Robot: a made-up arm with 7 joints.
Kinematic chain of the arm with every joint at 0, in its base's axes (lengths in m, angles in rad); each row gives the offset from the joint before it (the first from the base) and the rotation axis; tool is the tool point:
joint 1: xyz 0 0 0.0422 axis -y
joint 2: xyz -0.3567 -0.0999 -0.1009 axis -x
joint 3: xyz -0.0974 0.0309 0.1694 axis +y
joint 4: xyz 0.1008 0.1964 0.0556 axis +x
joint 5: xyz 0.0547 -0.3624 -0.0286 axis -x
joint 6: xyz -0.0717 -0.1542 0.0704 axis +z
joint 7: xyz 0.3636 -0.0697 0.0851 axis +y
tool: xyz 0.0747 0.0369 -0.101
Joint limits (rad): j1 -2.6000..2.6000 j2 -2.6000..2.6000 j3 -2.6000..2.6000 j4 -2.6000..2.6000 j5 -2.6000..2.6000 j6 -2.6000..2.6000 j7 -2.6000..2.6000
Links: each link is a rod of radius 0.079 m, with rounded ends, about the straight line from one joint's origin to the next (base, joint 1, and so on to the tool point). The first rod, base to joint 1, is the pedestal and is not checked.
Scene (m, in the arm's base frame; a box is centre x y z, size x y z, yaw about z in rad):
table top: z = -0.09
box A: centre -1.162 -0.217 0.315 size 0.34 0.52 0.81 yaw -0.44
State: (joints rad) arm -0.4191 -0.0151 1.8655 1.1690 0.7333 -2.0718 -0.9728
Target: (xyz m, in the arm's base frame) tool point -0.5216 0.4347 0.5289
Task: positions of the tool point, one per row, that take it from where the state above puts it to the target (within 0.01 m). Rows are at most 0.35 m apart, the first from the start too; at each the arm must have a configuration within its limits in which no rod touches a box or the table.
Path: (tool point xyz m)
1: -0.7428 -0.5134 0.7934
2: -0.8686 -0.3115 0.9119
3: -0.8563 0.0180 1.0112
4: -0.8501 0.1665 0.8658
5: -0.7332 0.3282 0.7032
6: -0.5216 0.4347 0.5289

